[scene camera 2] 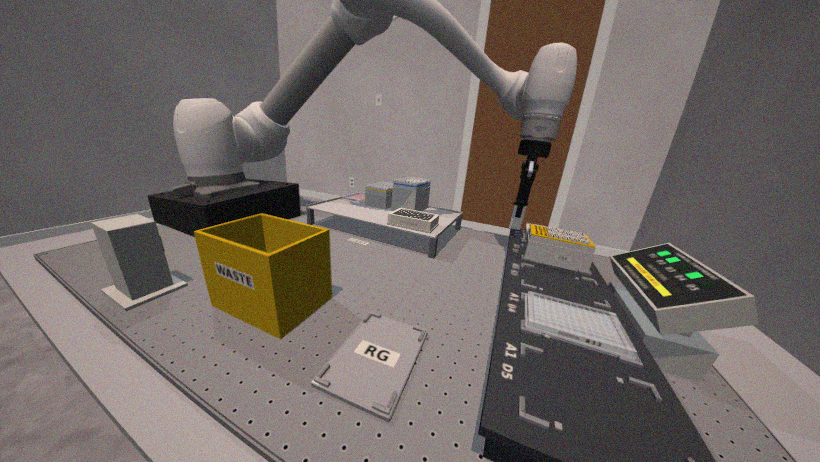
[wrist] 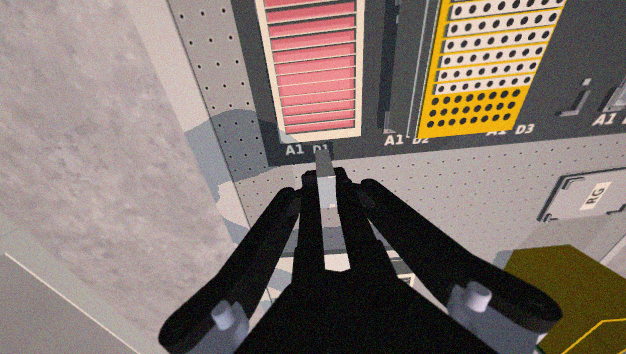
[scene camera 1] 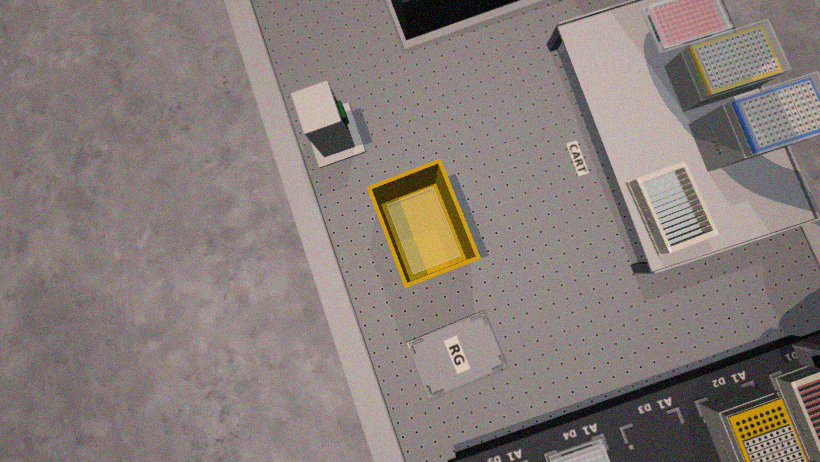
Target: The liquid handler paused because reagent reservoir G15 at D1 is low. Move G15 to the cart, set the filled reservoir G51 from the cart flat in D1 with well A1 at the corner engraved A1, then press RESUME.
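Frame: origin at the arm's base, x left, y back, z up, level; metres.
Where they show: gripper, fingertip midpoint: [scene camera 2: 514, 228] [wrist: 322, 161] [scene camera 1: 800, 352]; arm's base, origin of the base link: [scene camera 2: 220, 190].
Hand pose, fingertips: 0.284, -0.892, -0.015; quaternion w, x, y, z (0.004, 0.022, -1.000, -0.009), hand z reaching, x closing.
Note:
Each offset is from my fingertips to the top centre of the thing, as dx, dy, dz. "spot": to the spot under its first point.
A cream-framed reservoir with pink-red troughs {+0.003, -0.092, +0.012} [wrist: 317, 75] [scene camera 1: 810, 401] stands at D1, behind the A1 D1 label; its tag is not readable and I cannot tell whether it is fully flat. My gripper [wrist: 322, 161] [scene camera 2: 516, 220] is shut and empty, its tips together in front of this reservoir and partly over the D1 label in the wrist view. A cream reservoir with pale and dark troughs {-0.106, +0.267, +0.012} [scene camera 1: 674, 209] [scene camera 2: 413, 219] stands on the cart {-0.022, +0.402, -0.013} [scene camera 1: 608, 103] [scene camera 2: 338, 211]. A grey box {-0.598, +0.577, +0.051} [scene camera 1: 318, 109] [scene camera 2: 134, 252] has a green button {-0.568, +0.578, +0.016} [scene camera 1: 342, 111] on its side. The RESUME lettering is not legible.
A yellow-topped tip rack {-0.121, -0.096, +0.045} [wrist: 470, 107] [scene camera 2: 559, 252] stands beside D1. A clear plate {-0.369, -0.103, -0.005} [scene camera 2: 579, 324] sits at D4. A tilted screen {spot: -0.279, -0.241, +0.049} [scene camera 2: 677, 281] stands behind the deck. The yellow waste bin {-0.493, +0.356, +0.056} [scene camera 2: 304, 286] and RG plate {-0.501, +0.135, -0.065} [scene camera 2: 355, 384] stand in front. Tip boxes {+0.045, +0.457, +0.051} [scene camera 1: 737, 60] {+0.046, +0.349, +0.084} [scene camera 1: 777, 114] stand on the cart.

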